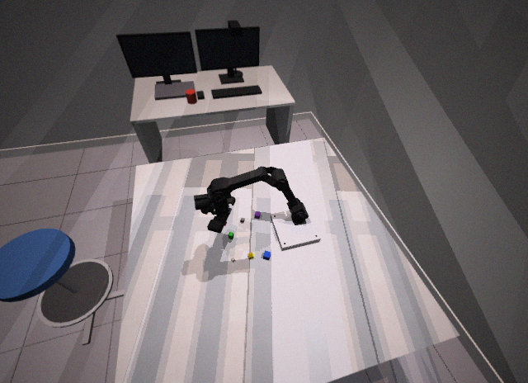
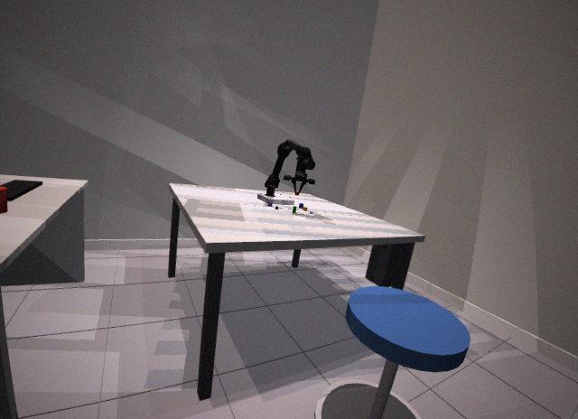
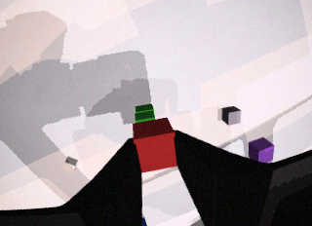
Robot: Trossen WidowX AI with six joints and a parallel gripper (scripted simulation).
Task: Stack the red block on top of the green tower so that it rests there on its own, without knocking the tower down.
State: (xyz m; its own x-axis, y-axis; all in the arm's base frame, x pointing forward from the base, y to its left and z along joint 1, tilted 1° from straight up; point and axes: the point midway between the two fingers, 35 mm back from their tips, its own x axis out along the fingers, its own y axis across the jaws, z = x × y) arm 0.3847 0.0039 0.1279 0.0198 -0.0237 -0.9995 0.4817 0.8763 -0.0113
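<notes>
Right now the yellow block is 140 mm to the left of my gripper tip, 110 mm below it and 100 mm behind it. From my gripper tip the other things lie so: red block: right at my gripper tip; then blue block: 180 mm behind, 150 mm to the left, 110 mm below; then purple block: 180 mm behind, 110 mm below, 80 mm to the right.
</notes>
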